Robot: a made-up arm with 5 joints. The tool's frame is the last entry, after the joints. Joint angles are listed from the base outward. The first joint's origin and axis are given. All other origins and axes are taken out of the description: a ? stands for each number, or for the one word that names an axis. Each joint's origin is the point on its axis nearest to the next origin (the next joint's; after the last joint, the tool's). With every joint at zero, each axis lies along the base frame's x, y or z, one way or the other. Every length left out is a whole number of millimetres.
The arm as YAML. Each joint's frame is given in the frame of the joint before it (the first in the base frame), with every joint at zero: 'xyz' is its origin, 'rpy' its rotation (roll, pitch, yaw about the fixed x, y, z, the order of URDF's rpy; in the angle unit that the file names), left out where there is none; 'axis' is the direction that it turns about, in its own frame. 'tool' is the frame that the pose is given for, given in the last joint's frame.
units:
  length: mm
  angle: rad
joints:
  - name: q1
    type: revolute
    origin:
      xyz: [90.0, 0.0, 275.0]
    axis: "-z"
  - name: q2
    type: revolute
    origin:
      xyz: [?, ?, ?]
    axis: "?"
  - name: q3
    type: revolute
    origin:
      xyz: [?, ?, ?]
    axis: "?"
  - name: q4
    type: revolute
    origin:
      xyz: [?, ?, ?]
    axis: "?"
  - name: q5
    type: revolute
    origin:
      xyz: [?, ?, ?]
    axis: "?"
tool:
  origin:
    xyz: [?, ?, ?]
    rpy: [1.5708, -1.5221, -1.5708]
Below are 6 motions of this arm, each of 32 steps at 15 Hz.
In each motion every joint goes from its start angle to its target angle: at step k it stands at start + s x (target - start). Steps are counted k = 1, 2, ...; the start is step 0. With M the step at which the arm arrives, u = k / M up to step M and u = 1 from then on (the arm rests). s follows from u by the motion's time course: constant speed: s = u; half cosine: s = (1 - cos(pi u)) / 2; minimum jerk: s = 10 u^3 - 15 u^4 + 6 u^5.
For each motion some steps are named. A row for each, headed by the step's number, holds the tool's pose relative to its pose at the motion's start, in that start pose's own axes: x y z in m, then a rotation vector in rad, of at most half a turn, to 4 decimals.
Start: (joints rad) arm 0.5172 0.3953 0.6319 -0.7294 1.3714
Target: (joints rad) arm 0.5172 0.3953 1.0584 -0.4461 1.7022
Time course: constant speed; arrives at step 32
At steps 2, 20, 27, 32:
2: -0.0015 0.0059 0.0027 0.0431 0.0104 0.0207
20: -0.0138 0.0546 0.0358 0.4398 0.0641 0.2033
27: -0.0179 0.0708 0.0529 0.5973 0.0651 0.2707
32: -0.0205 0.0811 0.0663 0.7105 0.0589 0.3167

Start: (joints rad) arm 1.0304 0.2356 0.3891 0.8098 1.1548
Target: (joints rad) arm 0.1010 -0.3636 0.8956 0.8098 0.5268
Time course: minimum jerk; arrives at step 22
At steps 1, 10, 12, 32:
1: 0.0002 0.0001 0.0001 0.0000 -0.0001 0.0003
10: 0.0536 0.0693 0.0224 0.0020 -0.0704 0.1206
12: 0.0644 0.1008 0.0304 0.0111 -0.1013 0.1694
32: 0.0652 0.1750 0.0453 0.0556 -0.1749 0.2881

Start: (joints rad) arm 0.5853 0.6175 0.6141 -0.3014 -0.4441
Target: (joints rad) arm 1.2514 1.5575 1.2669 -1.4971 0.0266
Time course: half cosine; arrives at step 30
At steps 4, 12, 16, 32:
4: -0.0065 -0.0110 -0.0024 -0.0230 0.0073 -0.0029
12: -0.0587 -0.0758 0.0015 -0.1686 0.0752 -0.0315
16: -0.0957 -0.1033 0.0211 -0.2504 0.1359 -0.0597
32: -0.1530 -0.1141 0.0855 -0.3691 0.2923 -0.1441

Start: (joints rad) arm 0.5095 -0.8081 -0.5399 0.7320 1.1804
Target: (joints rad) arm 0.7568 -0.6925 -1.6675 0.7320 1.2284
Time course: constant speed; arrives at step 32
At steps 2, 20, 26, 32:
2: 0.0041 -0.0101 0.0060 -0.0625 -0.0156 0.0123
20: 0.0448 -0.0700 0.0856 -0.6141 -0.1744 0.1552
26: 0.0584 -0.0753 0.1187 -0.7924 -0.2363 0.2136
32: 0.0708 -0.0726 0.1527 -0.9673 -0.3038 0.2764

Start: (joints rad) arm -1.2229 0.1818 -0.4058 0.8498 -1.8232
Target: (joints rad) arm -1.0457 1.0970 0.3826 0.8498 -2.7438
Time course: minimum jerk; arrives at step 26
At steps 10, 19, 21, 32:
10: 0.0413 -0.0807 -0.0716 -0.4373 -0.2404 -0.3025
19: 0.1133 -0.2706 -0.0686 -1.1513 -1.0234 -0.8130
21: 0.1180 -0.2903 -0.0560 -1.2228 -1.1469 -0.8532
32: 0.1206 -0.3033 -0.0457 -1.2715 -1.2389 -0.8772

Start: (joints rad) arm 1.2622 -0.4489 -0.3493 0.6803 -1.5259
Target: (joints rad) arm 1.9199 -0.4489 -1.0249 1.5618 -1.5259
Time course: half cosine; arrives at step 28
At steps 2, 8, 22, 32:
2: 0.0015 0.0008 0.0009 -0.0026 -0.0082 0.0010
8: 0.0202 0.0111 0.0150 -0.0382 -0.1234 0.0122
22: 0.0536 0.0363 0.0943 -0.1759 -0.5872 0.0154
32: 0.0525 0.0374 0.1073 -0.1959 -0.6595 0.0098

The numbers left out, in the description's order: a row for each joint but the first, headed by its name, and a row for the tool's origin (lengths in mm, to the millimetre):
q2: xyz 38.0 -2.0 0.0, axis +y
q3: xyz 33.0 0.0 132.0, axis +y
q4: xyz 150.0 0.0 6.0, axis +y
q5: xyz 68.0 0.0 0.0, axis -x
tool: xyz 0.0 0.0 0.0

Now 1 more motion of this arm.
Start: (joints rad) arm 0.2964 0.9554 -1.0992 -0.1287 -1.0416
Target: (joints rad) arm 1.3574 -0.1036 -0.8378 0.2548 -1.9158
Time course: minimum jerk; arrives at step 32
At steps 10, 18, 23, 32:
10: 0.0854 0.0163 0.0115 -0.0028 -0.1966 -0.0986
18: 0.2387 0.0841 0.1072 0.1139 -0.6418 -0.2642
23: 0.2742 0.1365 0.1798 0.2427 -0.8536 -0.3028
32: 0.2766 0.1679 0.2190 0.3305 -0.9562 -0.3057

